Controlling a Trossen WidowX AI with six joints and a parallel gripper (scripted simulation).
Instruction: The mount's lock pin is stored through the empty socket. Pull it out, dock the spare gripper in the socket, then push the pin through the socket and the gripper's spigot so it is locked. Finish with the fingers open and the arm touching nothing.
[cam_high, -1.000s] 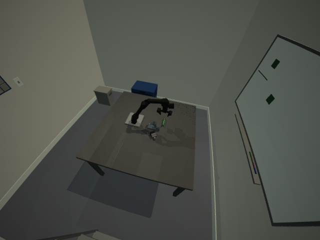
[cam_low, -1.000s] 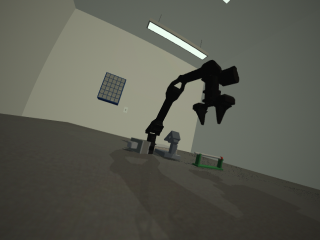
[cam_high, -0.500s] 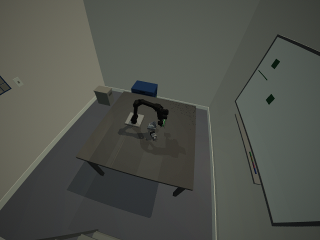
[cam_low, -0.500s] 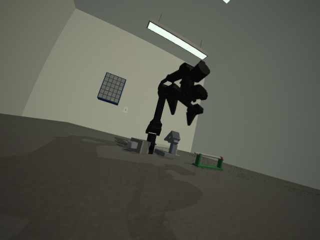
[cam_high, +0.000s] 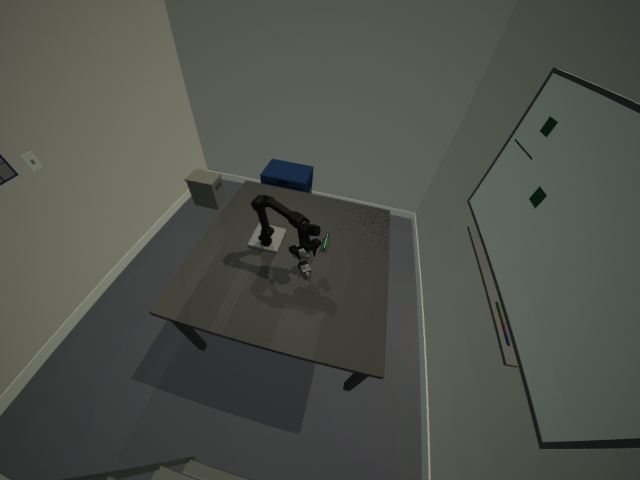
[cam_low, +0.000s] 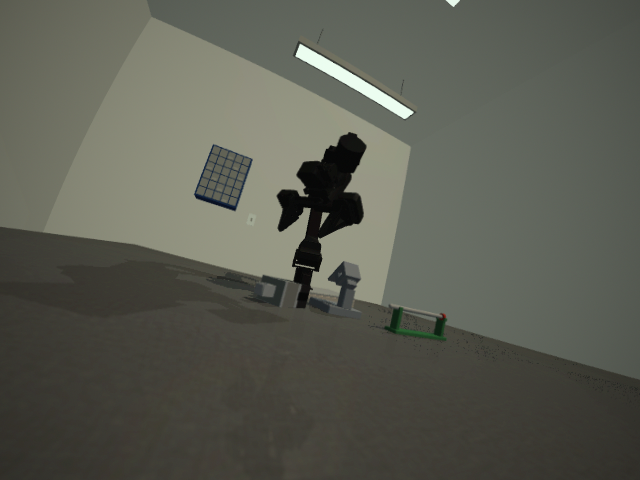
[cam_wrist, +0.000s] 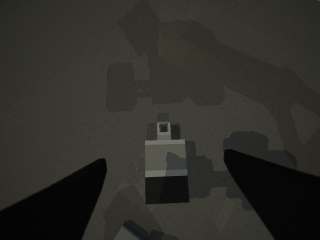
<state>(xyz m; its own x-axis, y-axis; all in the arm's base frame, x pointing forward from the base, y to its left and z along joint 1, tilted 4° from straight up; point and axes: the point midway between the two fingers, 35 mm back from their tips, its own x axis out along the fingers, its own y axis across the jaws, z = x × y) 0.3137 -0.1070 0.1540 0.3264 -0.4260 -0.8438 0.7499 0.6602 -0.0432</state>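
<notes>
Now: gripper tip 10 mm past the spare gripper and 110 mm above it. The rest, counted from my gripper tip: green cradle: 60 mm ahead, 270 mm to the left, 110 mm below; then grey mount: 60 mm behind, 140 mm to the left, 80 mm below.
</notes>
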